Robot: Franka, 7 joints.
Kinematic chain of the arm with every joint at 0, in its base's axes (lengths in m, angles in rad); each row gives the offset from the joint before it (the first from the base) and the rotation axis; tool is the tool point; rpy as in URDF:
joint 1: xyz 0 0 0.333 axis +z
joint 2: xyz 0 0 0 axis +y
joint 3: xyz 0 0 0.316 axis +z
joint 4: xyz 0.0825 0 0 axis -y
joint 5: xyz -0.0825 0 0.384 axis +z
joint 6: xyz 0 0 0 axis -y
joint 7: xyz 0.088 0 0 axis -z
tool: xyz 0 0 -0.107 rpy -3.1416 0 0
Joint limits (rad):
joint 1: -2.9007..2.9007
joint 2: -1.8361..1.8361
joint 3: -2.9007..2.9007
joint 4: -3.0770..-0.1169
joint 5: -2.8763..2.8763
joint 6: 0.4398..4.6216
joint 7: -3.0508..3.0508
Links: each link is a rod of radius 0.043 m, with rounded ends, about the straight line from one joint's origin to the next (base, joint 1, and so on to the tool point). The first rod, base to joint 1, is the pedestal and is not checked.
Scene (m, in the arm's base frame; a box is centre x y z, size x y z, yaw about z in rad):
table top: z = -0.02
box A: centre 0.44 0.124 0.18 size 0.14 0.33 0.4 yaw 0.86
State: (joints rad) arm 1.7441 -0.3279 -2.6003 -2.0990 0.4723 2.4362 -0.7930
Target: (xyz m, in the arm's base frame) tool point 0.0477 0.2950 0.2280
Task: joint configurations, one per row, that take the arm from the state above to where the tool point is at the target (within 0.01 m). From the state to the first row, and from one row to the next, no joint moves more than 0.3 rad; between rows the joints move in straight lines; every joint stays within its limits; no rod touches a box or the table.
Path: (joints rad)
1: 1.9101 -0.4264 -2.4957 -2.3239 0.2965 2.1749 -0.9836
2: 2.0760 -0.5250 -2.3910 -2.5489 0.1207 1.9136 -1.1741
3: 2.2420 -0.6235 -2.2864 -2.7738 -0.0551 1.6523 -1.3647
4: 2.4079 -0.7220 -2.1818 -2.9987 -0.2309 1.3909 -1.5553
5: 2.4614 -0.7802 -2.0998 -3.0248 -0.4418 1.3547 -1.7088
6: 2.5148 -0.8384 -2.0179 -3.0509 -0.6527 1.3184 -1.8624
7: 2.5683 -0.8966 -1.9359 -3.0770 -0.8636 1.2822 -2.0160
8: 2.5662 -0.8919 -1.8854 -3.0295 -0.5758 1.4376 -1.7714
9: 2.5642 -0.8873 -1.8348 -2.9820 -0.2881 1.5931 -1.5268
10: 2.5622 -0.8826 -1.7843 -2.9346 -0.0004 1.7486 -1.2822
11: 2.5601 -0.8779 -1.7337 -2.8871 0.2874 1.9041 -1.0376
12: 2.5581 -0.8733 -1.6832 -2.8396 0.5751 2.0595 -0.7930

